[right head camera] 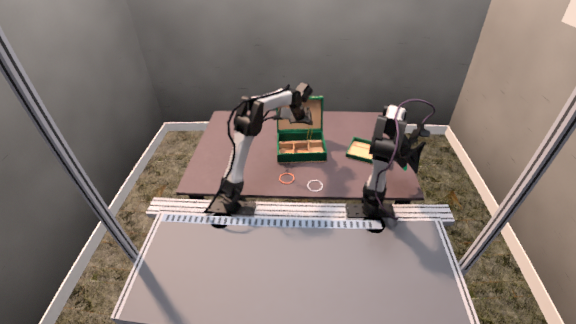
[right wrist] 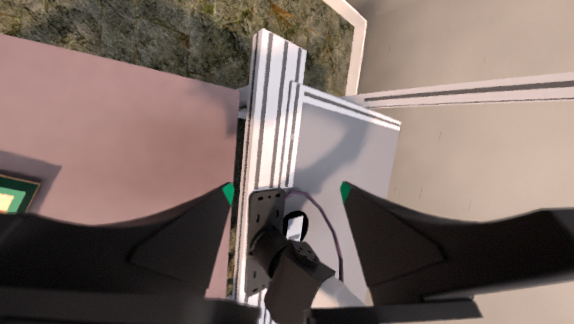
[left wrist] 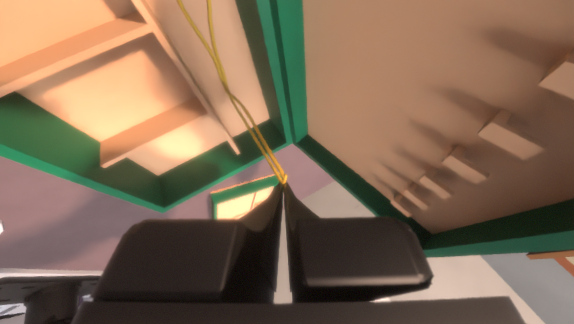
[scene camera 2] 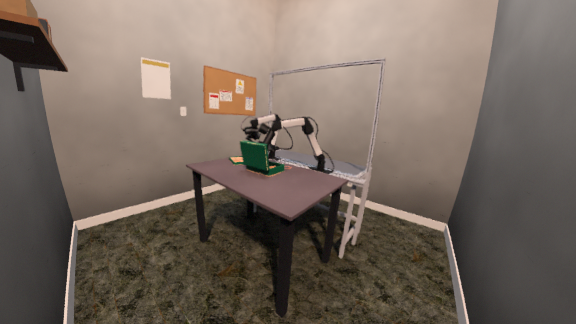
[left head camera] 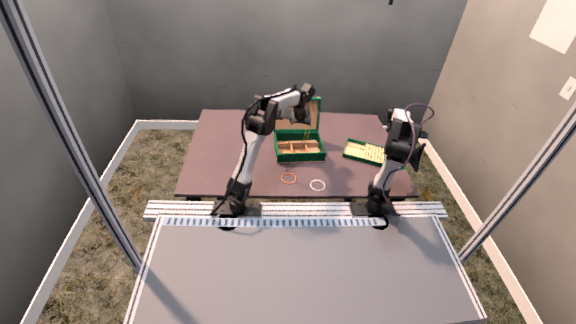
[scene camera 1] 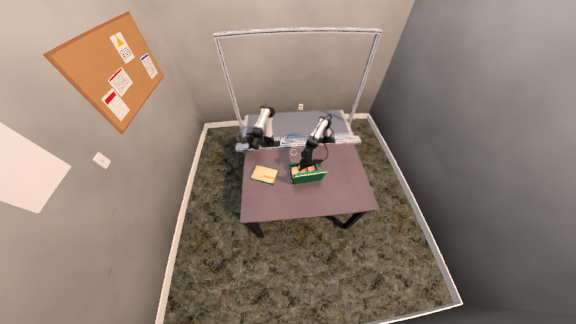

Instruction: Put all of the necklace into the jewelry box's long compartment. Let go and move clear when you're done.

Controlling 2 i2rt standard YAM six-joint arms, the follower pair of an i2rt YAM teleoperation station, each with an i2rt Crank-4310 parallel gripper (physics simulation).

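Pixels of known places: left gripper, fingertip midpoint: (right head camera: 311, 124) (left wrist: 283, 185) (left head camera: 309, 125) (scene camera 1: 300, 171); right gripper, fingertip midpoint: (right head camera: 411, 171) (right wrist: 286, 184) (scene camera 2: 256, 142) (left head camera: 410, 170); left arm's base at its link origin: (right head camera: 232, 208) (scene camera 2: 320, 170) (left head camera: 237, 209) (scene camera 1: 325, 141); right arm's base at its link origin: (right head camera: 369, 211) (right wrist: 263, 241) (left wrist: 55, 285) (scene camera 2: 271, 158) (left head camera: 372, 209) (scene camera 1: 270, 144).
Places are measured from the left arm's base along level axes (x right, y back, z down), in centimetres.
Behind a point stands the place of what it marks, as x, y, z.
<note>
A thin gold necklace (left head camera: 306, 134) (right head camera: 310, 134) (left wrist: 224, 82) hangs as a doubled strand from my left gripper (left wrist: 283, 185) @(30.7, -44.7, -13.7) (left head camera: 309, 121) @(30.7, -44.7, -13.7) (right head camera: 310, 120) @(30.7, -44.7, -13.7), which is shut on it above the back of the open green jewelry box (left head camera: 301, 157) @(27.0, -30.4, -4.2) (right head camera: 302, 156) @(27.3, -30.4, -4.8) (scene camera 2: 255, 156) @(21.5, -52.4, -14.6). In the left wrist view the strand runs down over the long compartment (left wrist: 240, 70) @(27.9, -46.3, -1.6), beside the hinge and behind the thin divider. Its lower end is outside that view, so where it rests is hidden. My right gripper (right wrist: 286, 184) @(72.3, -12.1, -15.2) (right head camera: 412, 152) is open and empty, far to the right of the box in the head views.
The raised lid (left wrist: 350, 90) @(25.7, -51.5, -11.5) with small hooks stands close beside my left gripper. A green-rimmed tray (left head camera: 360, 160) @(57.1, -33.0, -2.1) (scene camera 1: 264, 182) @(60.6, -48.0, -2.9) lies right of the box in the head views. A red ring (left head camera: 288, 183) @(20.9, -15.2, -1.4) and a white ring (left head camera: 317, 190) @(33.7, -11.7, -1.4) lie in front of the box.
</note>
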